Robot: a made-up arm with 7 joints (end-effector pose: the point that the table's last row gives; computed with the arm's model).
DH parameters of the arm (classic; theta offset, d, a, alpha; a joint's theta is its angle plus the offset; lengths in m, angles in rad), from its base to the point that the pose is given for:
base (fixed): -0.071 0 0 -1.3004
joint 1: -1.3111 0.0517 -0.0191 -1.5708
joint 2: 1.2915 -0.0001 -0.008 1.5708
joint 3: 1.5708 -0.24 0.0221 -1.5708
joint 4: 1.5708 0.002 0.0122 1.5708
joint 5: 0 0.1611 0.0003 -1.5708
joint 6: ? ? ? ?
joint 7: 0 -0.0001 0 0
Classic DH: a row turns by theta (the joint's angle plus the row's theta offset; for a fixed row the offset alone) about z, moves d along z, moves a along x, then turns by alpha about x.
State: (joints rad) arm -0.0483 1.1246 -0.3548 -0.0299 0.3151 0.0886 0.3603
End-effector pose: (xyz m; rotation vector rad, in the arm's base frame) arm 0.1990 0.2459 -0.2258 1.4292 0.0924 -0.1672
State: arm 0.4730 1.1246 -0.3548 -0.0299 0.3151 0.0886 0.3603
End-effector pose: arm 0.0334 0.2716 -0.2760 1.3841 0.6068 -0.4075
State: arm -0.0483 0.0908 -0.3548 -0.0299 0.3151 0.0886 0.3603
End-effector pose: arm 0.1794 -0.0008 -0.3040 0.4042 0.1413 -0.0329
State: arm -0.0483 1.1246 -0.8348 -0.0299 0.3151 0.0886 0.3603
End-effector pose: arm 0.1160 0.2035 -0.3009 1.3459 0.2971 -0.6428
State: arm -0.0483 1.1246 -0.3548 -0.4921 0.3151 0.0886 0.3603
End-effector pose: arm 0.1906 0.1556 -0.1724 1.2066 -0.3222 -0.3214
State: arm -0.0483 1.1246 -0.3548 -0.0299 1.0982 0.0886 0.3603
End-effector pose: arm 0.2011 0.2445 -0.2216 2.1153 -0.2717 -0.3630
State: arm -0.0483 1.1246 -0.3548 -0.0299 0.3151 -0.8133 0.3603
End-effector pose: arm 0.1748 0.1956 -0.2055 0.9508 -0.5514 -0.7078
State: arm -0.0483 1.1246 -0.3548 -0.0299 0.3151 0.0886 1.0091
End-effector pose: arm 0.1990 0.2459 -0.2258 1.3919 -0.3700 0.3666
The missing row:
joint 6: -1.5708 0 0.0682 1.5708
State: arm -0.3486 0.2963 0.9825 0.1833 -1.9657 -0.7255 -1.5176
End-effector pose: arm 0.1417 0.3411 -0.2286 -0.1123 -1.8702 0.1674
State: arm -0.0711 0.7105 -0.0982 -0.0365 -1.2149 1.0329 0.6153
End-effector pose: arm 0.1677 0.1734 -0.2838 -0.0461 1.3229 0.1957
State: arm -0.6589 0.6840 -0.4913 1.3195 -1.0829 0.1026 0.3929
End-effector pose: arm 0.2490 0.2934 -0.3295 0.0786 0.8891 0.8933
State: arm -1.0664 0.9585 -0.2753 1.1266 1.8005 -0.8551 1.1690
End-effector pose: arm 0.3596 0.3020 -0.1404 1.9462 -0.8958 -0.4012
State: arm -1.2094 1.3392 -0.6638 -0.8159 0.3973 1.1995 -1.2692
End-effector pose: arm 0.2537 0.1059 0.0750 1.5241 0.5095 -0.5821
